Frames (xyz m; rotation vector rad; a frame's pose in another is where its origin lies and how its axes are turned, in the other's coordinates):
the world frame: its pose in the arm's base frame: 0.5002 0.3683 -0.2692 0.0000 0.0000 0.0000
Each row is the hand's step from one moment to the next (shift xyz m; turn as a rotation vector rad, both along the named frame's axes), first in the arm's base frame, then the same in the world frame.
Working: the arm's base frame: its pose in the world frame: -0.5002 -0.3683 0.2692 0.0000 0.0000 0.0000

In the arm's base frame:
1: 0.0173 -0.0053 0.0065 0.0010 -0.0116 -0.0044
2: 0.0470 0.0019 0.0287 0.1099 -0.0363 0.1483
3: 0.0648 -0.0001 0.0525 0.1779 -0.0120 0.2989
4: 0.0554 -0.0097 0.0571 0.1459 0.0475 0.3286
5: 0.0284 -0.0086 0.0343 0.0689 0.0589 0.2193
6: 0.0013 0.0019 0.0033 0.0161 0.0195 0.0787
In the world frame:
1: 0.0173 -0.0053 0.0065 0.0010 -0.0116 -0.0044
2: 0.0470 0.0019 0.0287 0.1099 -0.0363 0.1483
3: 0.0648 -0.0001 0.0525 0.1779 -0.0120 0.2989
4: 0.0554 -0.0097 0.0571 0.1459 0.0475 0.3286
5: 0.0284 -0.0086 0.0343 0.0689 0.0589 0.2193
6: 0.0013 0.0019 0.0033 0.0161 0.0195 0.0787

